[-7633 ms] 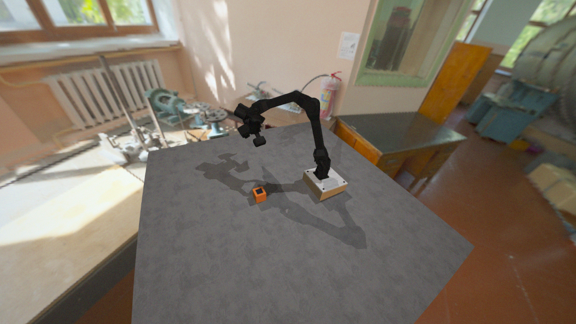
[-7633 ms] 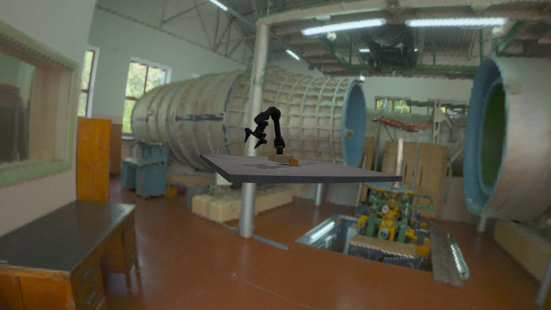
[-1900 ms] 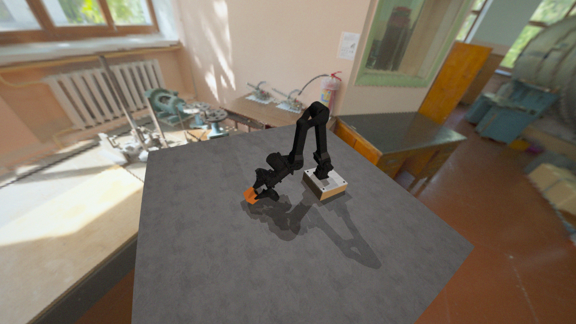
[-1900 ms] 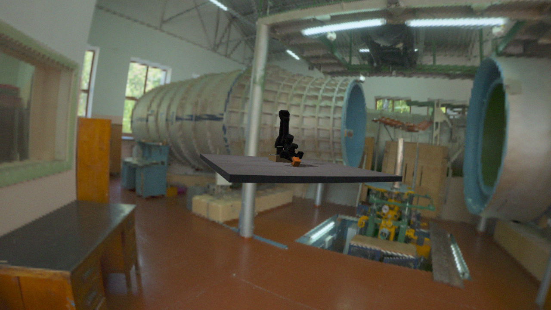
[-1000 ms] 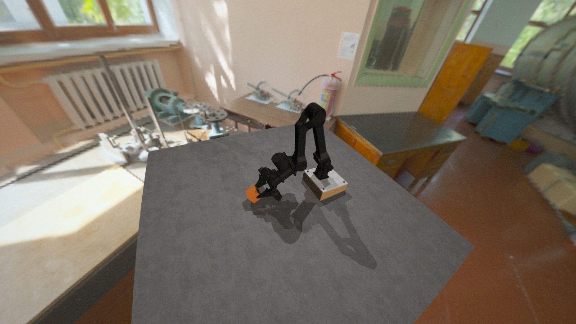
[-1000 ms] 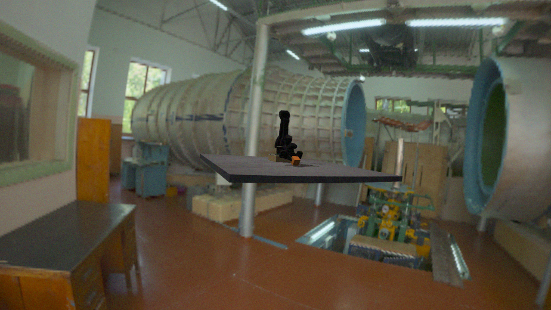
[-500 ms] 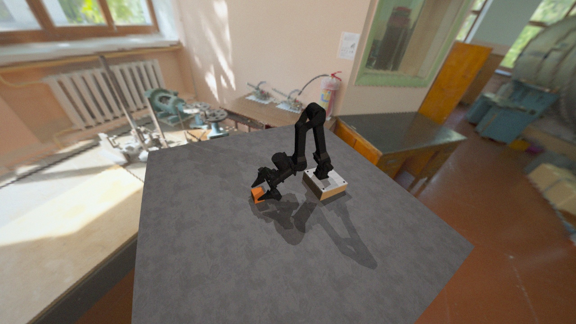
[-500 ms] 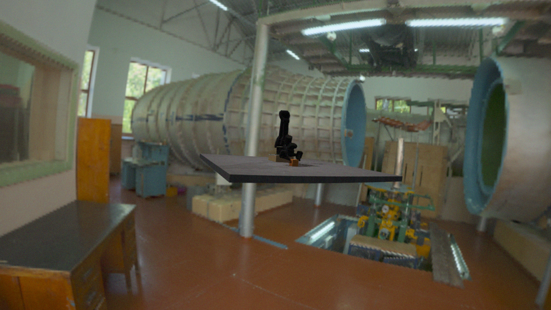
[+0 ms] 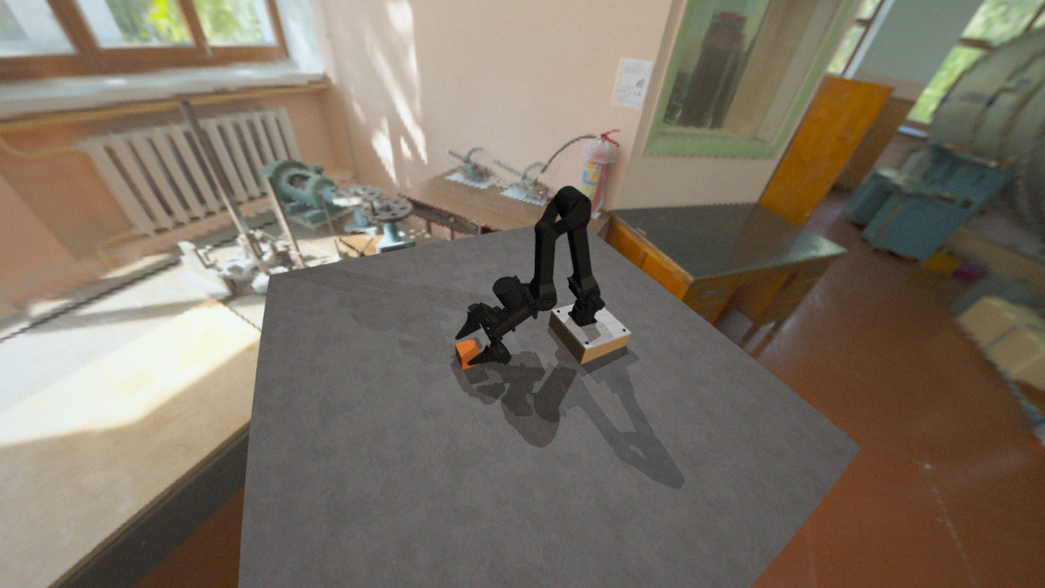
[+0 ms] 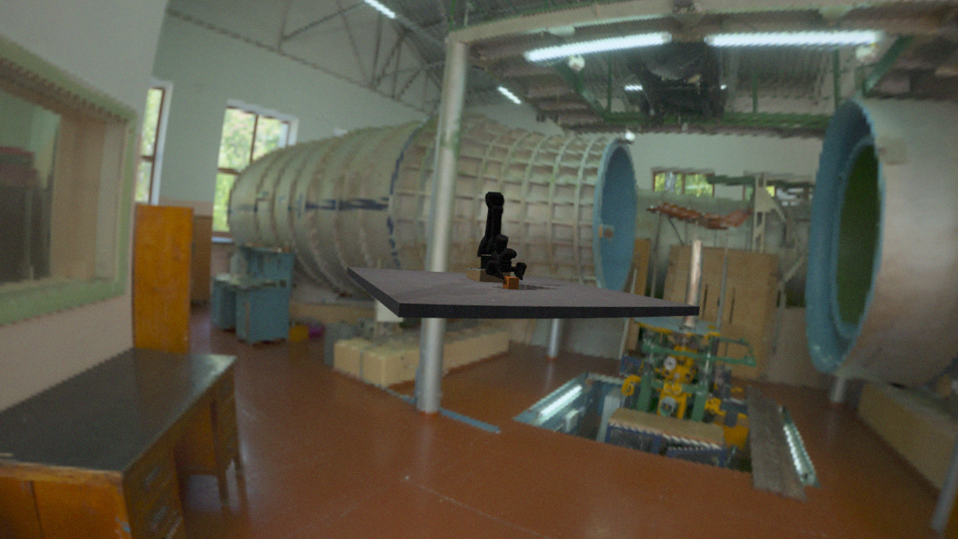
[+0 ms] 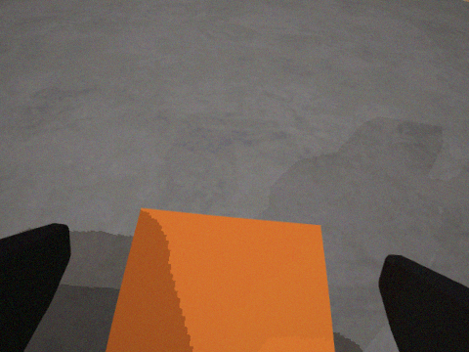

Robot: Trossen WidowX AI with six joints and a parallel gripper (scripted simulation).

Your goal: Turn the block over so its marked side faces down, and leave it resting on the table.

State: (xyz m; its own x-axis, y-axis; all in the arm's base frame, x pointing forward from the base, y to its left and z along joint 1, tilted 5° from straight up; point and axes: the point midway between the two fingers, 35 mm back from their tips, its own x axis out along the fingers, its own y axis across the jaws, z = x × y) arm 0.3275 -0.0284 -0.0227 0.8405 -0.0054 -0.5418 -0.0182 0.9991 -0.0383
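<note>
My gripper tip is now 30 mm past the block and 20 mm above it.
</note>
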